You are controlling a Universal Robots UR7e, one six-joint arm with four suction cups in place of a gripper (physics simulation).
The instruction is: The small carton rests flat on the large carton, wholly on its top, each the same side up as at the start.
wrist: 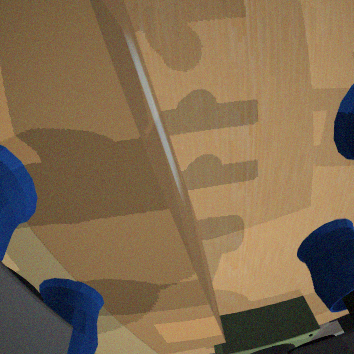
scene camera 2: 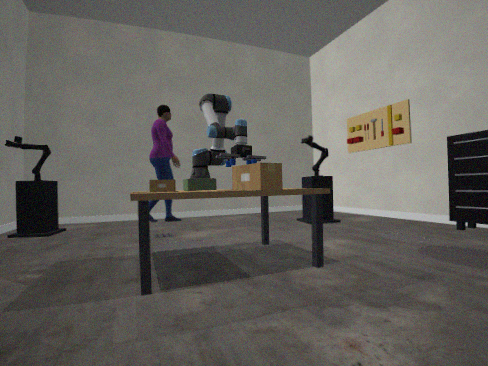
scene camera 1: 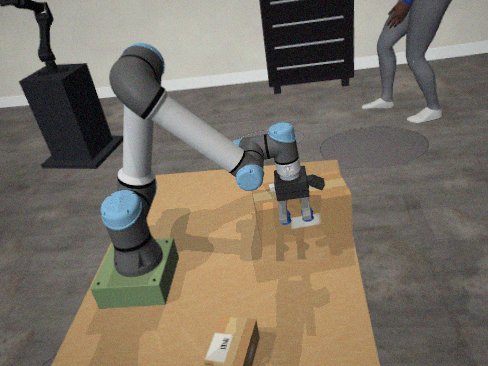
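Where they show: hand at its tool point: (wrist: 197, 218) (scene camera 2: 241, 166) (scene camera 1: 295, 207); arm's base at its link origin: (scene camera 2: 200, 178) (scene camera 1: 139, 259).
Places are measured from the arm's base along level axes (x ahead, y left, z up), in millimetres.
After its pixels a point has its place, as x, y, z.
The large carton (scene camera 1: 332, 220) @[585, 275, -28] (scene camera 2: 270, 176) @[623, 364, -11] (wrist: 95, 90) @[524, 259, 66] stands upright at the far end of the table, with tape on its top and a white label on the side facing scene camera 1. My suction gripper (scene camera 1: 296, 217) (scene camera 2: 241, 161) @[476, 226, 59] is low over its edge. In the wrist view, the two left blue cups appear to rest on the carton's top, shut on it, while the two right cups overhang the table beside it. The small carton (scene camera 1: 243, 345) @[410, -260, -14] (scene camera 2: 162, 185) @[423, -247, -48] lies flat and apart at the near end, its top bearing a label; its near end is cut off in scene camera 1.
The green base block (scene camera 1: 131, 295) @[17, -113, -38] (scene camera 2: 199, 184) @[95, -13, -44] (wrist: 270, 320) @[93, 0, -49] stands on the wooden table (scene camera 1: 200, 300) @[214, -68, -87] (scene camera 2: 210, 194) @[694, 17, -102] between the two cartons. A person (scene camera 1: 417, 45) stands on the floor beyond the table; another person (scene camera 2: 162, 140) is behind it. Two black pedestals with small arms stand on the floor.
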